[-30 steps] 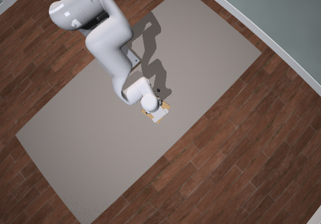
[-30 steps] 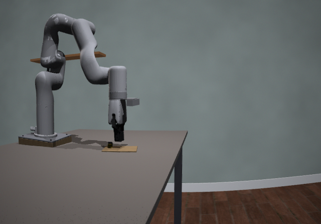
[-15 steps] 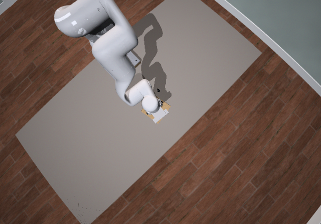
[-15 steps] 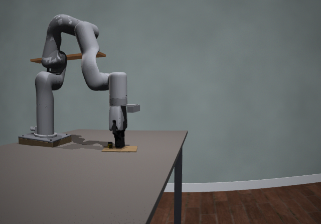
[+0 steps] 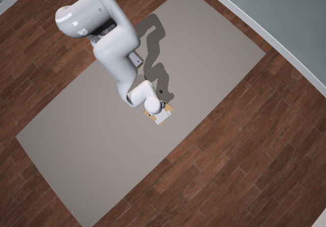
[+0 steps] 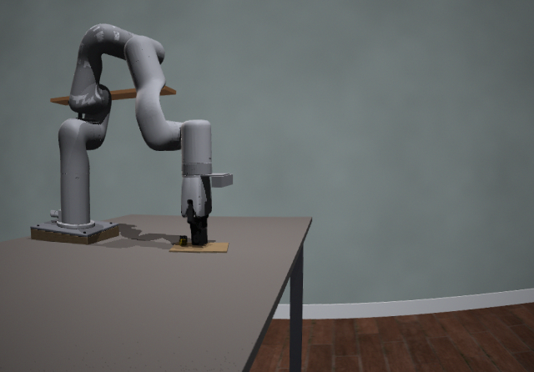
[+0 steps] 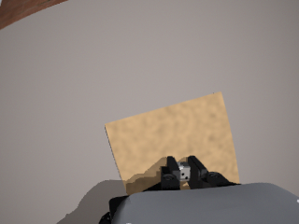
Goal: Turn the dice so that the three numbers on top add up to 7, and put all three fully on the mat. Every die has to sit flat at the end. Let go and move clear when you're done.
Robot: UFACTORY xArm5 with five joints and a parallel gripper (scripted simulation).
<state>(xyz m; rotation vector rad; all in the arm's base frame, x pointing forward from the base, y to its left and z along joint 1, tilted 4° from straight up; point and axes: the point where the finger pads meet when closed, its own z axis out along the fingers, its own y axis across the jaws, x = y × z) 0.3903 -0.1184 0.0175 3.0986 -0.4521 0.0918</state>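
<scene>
My hand is 1 cm above the white die. Round my hand: black die 11 cm to the left, 5 cm behind, 2 cm below; yellow die 4 cm behind, 2 cm below, 1 cm to the left; tan mat 3 cm below.
</scene>
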